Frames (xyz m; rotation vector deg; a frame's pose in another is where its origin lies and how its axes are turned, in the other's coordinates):
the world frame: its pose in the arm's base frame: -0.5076 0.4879 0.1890 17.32 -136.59 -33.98
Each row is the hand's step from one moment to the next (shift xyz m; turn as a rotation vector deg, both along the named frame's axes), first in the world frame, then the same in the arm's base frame.
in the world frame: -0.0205 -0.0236 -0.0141 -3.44 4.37 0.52
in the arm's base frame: 0.0262 -0.0180 -0.0130 2.00 5.21 -0.09
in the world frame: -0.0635 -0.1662 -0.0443 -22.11 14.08 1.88
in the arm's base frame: 0.0872 -0.1369 -0.0853 14.70 20.81 -6.43
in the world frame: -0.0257 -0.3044 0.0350 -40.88 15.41 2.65
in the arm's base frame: 0.0157 -0.2441 -0.1863 28.37 28.96 -16.50
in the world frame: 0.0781 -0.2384 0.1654 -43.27 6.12 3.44
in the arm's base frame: -0.1517 -0.1799 -0.1869 30.25 21.99 -22.87
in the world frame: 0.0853 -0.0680 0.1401 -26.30 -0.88 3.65
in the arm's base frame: -0.1513 -0.0426 -0.0826 17.66 9.88 -17.21
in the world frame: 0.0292 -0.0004 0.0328 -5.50 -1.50 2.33
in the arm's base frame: -0.0434 0.0002 -0.0068 2.76 1.45 -5.31
